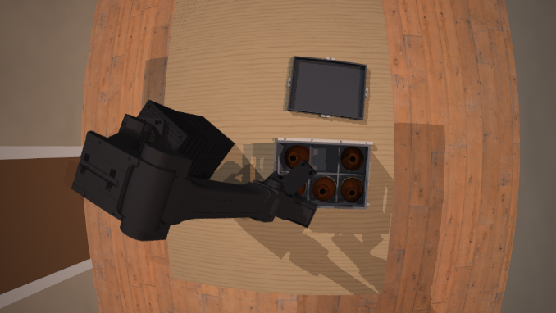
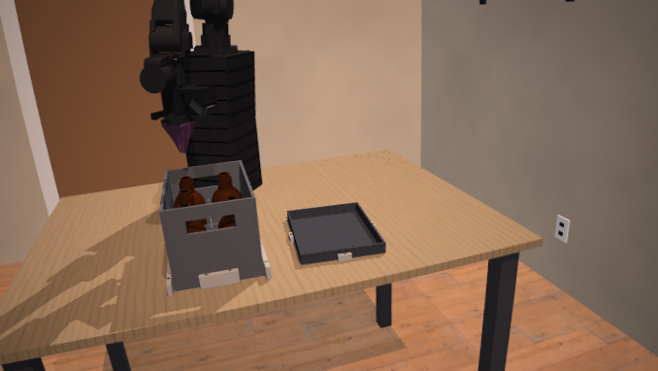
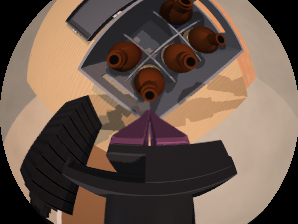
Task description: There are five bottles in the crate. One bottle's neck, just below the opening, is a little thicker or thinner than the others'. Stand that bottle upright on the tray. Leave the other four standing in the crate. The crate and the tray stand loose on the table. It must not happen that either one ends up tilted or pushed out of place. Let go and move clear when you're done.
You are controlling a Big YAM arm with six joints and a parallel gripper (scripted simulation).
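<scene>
The grey crate lies 15 cm below my hand, 8 cm ahead of it and 5 cm to the left of it. The rest, counted from my hand: dark tray: 33 cm to the left, 22 cm below, 6 cm ahead.
</scene>
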